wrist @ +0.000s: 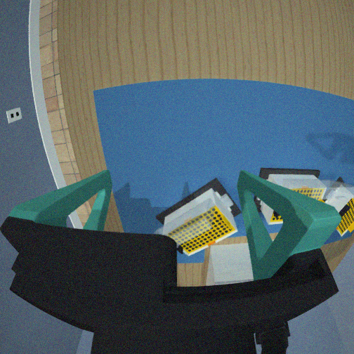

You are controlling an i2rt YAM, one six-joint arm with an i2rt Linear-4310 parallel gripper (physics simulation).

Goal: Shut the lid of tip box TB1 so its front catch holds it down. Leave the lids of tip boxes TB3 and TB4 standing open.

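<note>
My gripper [174,176] is open, its two green fingers wide apart with nothing between their tips. The left tip box [202,229], TB1 by its place in the row, sits tilted on the blue mat in the lower middle, between the fingers in the view and below the tip line. Its yellow rack shows. Clear plastic shows faintly over part of it, but the lid's angle and the catch cannot be told. Another tip box [311,194] is partly behind the right finger. A third tip box [345,209] is cut off at the right edge. Labels are not readable; the other lids are unclear.
The blue mat [200,120] lies on a wooden table top [200,40]. A pale block [230,262] lies near the mat's lower edge, beside the right finger's base. A tiled strip and white rim run along the left. Gripper shadows fall on the mat.
</note>
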